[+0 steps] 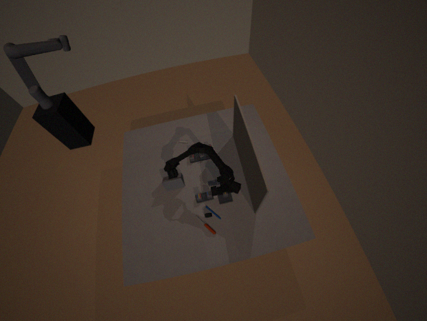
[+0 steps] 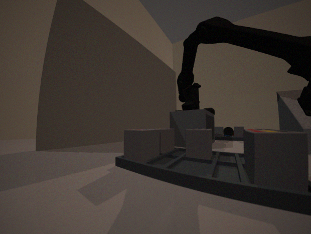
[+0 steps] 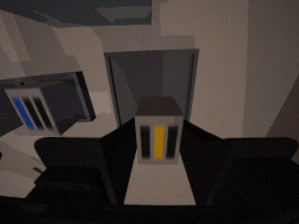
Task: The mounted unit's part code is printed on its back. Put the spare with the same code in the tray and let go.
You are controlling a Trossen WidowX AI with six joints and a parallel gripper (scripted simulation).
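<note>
Now: the dark tray 3 cm below my gripper tip. Round my gripper tip: blue pen 11 cm behind, 11 cm to the right, 3 cm below; grey box 5 cm behind, 18 cm to the left, 2 cm above; black tape roll 14 cm behind, 13 cm to the right, 1 cm below.
</note>
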